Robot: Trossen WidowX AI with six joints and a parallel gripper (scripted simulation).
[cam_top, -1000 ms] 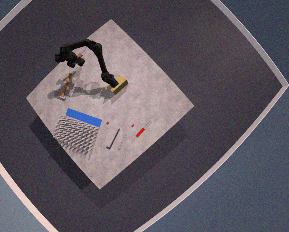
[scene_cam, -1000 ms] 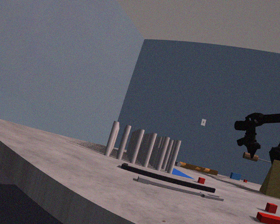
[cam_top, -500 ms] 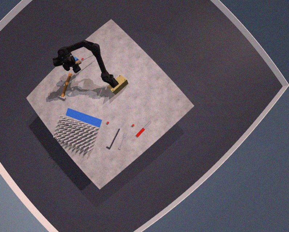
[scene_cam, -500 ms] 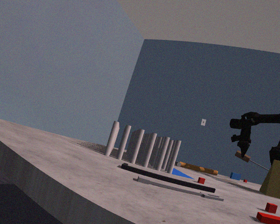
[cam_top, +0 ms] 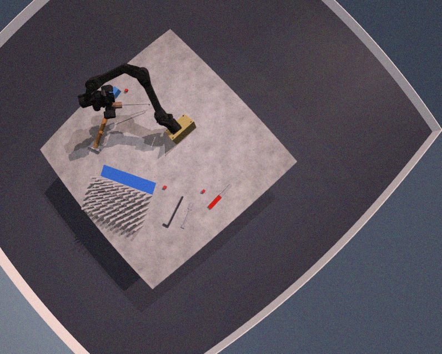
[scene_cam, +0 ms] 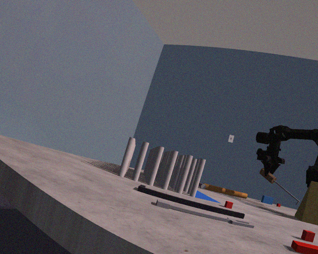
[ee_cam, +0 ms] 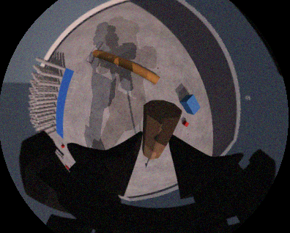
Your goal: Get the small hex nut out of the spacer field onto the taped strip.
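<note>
The blue taped strip is 25 cm ahead of my gripper tip, 37 cm to the left of it and 14 cm below it. Also, from my gripper tip: hook tool: 8 cm behind, 4 cm to the left, 5 cm below; then grey wrench: 7 cm ahead, 80 cm to the left, 14 cm below; then blue cube: 3 cm behind, 16 cm to the right, 12 cm below.
</note>
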